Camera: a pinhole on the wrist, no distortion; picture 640 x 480 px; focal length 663.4 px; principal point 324.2 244.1 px. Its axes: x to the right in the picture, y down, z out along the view. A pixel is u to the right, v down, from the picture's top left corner.
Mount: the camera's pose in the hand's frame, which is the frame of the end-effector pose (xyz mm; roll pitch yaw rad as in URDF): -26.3 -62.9 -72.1 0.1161 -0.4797 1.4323
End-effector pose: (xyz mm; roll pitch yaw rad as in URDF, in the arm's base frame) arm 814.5 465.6 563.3 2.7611 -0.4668 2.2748
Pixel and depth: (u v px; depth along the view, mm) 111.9 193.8 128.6
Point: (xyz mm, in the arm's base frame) 692.7 391.3 485.8
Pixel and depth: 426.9 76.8 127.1
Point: 718.6 449.8 496.1
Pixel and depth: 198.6 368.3 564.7
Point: 548.7 407.8 53.5
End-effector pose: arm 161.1 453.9 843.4 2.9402 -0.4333 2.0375
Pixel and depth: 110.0 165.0 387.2
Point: -177.4 436.7 604.6
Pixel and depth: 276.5 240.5 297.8
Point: -37.6 445.5 637.8
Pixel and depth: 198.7 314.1 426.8
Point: -118.4 409.3 517.4
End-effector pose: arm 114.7 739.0 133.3 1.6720 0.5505 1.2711
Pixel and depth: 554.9 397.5 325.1
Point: 325.9 536.0 53.1
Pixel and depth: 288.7 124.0 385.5
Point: 297.3 576.3 -147.1
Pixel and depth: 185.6 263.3 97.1
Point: 80.6 656.9 39.9
